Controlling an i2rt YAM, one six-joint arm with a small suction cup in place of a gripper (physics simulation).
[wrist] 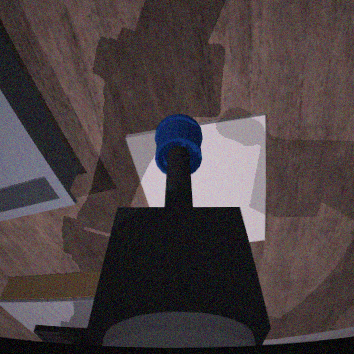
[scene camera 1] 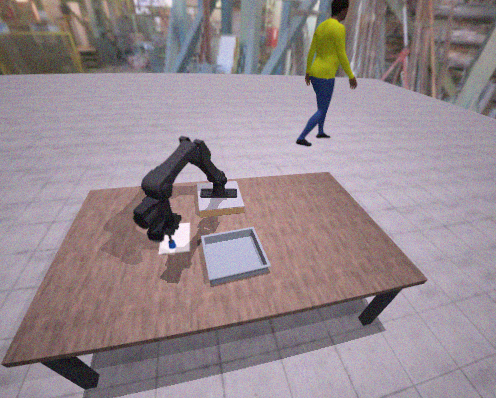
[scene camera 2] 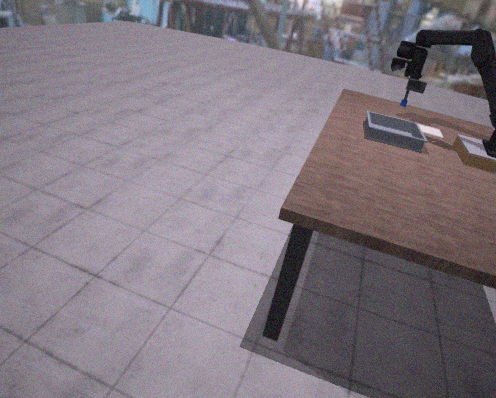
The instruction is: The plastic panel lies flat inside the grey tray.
my suction cup: holds nothing
a white plastic panel [wrist: 232,170]: on the table
a grey tray [scene camera 1: 235,254]: on the table
